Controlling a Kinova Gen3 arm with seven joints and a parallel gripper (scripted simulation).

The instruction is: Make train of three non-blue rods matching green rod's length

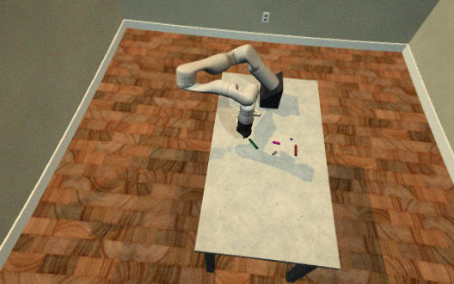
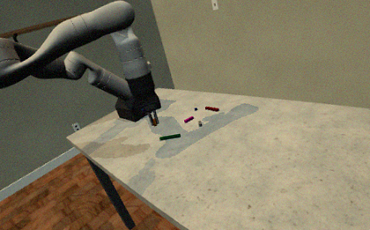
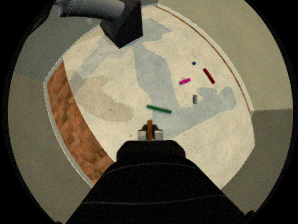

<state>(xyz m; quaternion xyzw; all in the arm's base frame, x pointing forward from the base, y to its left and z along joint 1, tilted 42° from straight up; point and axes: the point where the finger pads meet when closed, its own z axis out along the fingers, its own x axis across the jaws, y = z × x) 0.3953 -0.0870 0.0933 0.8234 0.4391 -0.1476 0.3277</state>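
The orange rod is 10 mm below my hand. From my hand the other things lie so: green rod (110 mm below, 50 mm to the left, 20 mm behind); then grey rod (180 mm to the left, 110 mm below, 20 mm ahead); then small blue rod (270 mm to the left, 110 mm below, 90 mm behind).
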